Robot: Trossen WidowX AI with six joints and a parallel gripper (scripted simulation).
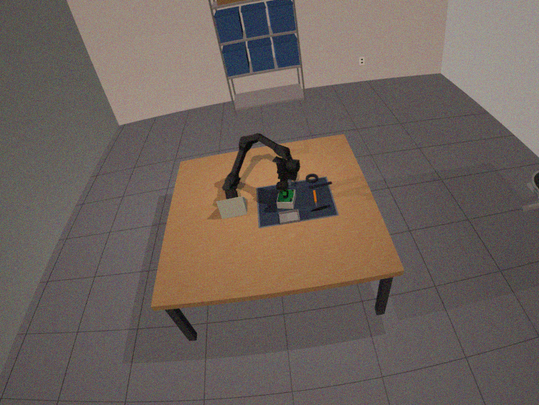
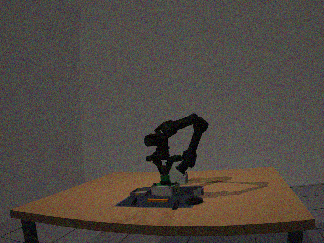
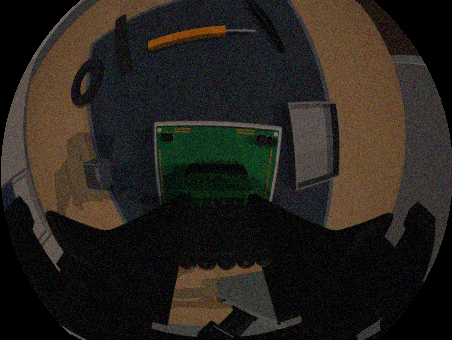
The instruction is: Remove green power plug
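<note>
The green power plug is 1 cm below my gripper tip. The rest, counted from my gripper tip: dark blue mat 5 cm ahead, 1 cm to the left, 11 cm below; grey tray 1 cm ahead, 14 cm to the right, 10 cm below; orange screwdriver 17 cm ahead, 2 cm to the left, 10 cm below.
</note>
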